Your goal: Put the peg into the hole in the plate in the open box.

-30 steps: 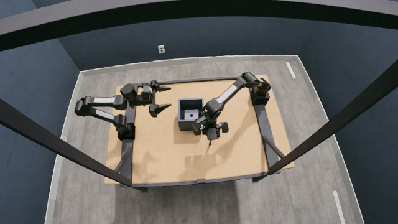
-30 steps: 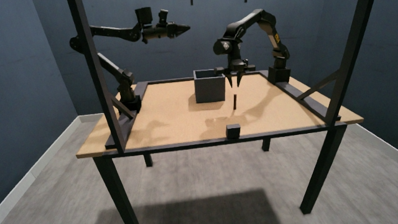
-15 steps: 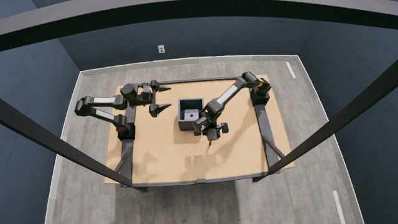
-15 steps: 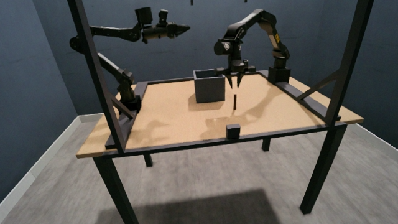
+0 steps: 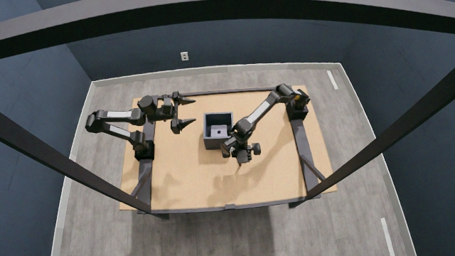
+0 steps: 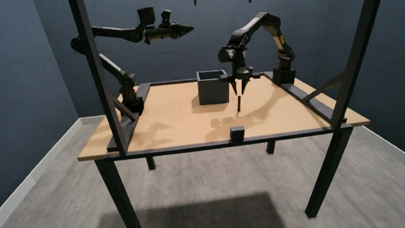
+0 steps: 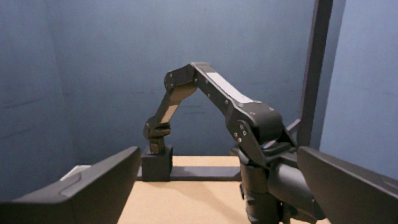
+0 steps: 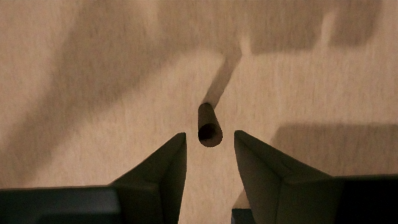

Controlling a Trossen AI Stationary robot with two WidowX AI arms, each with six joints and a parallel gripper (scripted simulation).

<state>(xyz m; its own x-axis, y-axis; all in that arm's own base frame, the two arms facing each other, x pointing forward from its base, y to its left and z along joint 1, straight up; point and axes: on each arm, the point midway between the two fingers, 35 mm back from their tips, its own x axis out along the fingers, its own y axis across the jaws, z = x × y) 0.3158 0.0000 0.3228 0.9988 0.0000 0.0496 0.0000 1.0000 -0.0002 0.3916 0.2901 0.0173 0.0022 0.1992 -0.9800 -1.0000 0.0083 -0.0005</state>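
Now: right hand 8 cm above the dark brown peg and 1 cm past it. The rest, counted from my right hand: light plate 19 cm ahead, 7 cm below, 6 cm to the left.
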